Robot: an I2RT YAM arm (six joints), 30 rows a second.
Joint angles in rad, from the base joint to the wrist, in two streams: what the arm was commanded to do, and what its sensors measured. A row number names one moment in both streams.
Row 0, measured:
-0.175 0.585 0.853 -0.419 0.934 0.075
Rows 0 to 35, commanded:
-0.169 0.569 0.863 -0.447 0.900 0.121
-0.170 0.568 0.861 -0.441 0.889 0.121
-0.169 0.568 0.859 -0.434 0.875 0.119
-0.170 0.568 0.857 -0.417 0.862 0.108
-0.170 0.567 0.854 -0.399 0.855 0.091
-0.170 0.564 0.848 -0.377 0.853 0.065
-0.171 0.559 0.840 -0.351 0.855 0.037
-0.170 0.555 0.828 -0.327 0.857 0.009
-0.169 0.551 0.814 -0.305 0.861 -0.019
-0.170 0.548 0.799 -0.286 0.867 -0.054
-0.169 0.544 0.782 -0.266 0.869 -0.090
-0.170 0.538 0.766 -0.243 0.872 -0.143
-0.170 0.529 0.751 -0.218 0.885 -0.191
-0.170 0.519 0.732 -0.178 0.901 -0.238
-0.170 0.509 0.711 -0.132 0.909 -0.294
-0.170 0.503 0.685 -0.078 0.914 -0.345
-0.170 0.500 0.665 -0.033 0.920 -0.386
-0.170 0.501 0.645 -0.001 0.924 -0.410
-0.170 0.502 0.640 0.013 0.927 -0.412
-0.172 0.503 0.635 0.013 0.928 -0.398
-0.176 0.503 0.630 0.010 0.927 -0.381
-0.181 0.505 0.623 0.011 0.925 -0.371
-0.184 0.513 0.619 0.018 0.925 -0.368
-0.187 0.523 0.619 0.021 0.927 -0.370
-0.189 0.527 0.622 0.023 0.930 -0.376
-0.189 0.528 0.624 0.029 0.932 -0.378
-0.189 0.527 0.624 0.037 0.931 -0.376
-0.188 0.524 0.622 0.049 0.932 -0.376
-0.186 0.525 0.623 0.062 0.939 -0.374
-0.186 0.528 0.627 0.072 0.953 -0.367
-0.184 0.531 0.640 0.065 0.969 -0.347
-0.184 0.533 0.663 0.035 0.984 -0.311
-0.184 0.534 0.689 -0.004 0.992 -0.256
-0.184 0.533 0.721 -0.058 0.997 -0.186
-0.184 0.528 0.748 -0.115 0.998 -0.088
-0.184 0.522 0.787 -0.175 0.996 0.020
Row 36, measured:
-0.186 0.536 0.666 -0.041 0.951 -0.273
